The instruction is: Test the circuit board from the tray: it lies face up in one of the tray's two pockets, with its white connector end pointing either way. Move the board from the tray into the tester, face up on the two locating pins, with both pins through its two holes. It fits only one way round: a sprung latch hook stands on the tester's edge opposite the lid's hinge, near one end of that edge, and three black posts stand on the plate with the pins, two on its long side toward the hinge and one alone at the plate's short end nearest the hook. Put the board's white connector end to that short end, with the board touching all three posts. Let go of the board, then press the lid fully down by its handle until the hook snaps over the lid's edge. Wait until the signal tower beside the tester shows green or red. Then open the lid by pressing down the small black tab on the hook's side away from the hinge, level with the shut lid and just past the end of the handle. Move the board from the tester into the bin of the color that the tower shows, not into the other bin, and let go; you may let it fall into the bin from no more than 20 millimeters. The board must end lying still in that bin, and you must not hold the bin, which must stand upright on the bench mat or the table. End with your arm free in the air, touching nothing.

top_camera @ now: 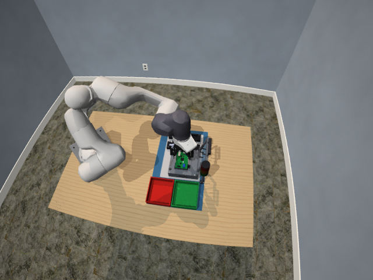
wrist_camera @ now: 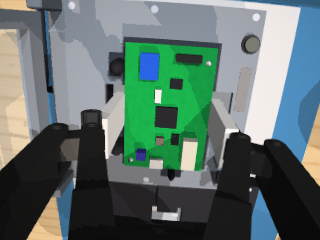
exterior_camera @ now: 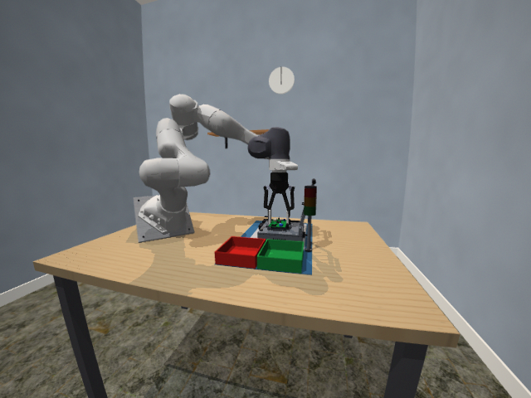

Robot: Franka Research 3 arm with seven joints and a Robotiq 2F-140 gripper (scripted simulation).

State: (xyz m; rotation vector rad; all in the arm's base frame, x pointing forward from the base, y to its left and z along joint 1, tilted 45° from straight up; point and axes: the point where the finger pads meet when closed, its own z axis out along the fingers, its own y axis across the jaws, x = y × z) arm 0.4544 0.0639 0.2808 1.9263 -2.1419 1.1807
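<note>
My hand is 2 cm above the green circuit board. The rest, counted from my hand: tester plate: 3 cm below, 1 cm to the left, 1 cm ahead; clear lid: 12 cm ahead, 8 cm above, 3 cm to the right; green bin: 20 cm to the right, 9 cm below, 1 cm behind.
</note>
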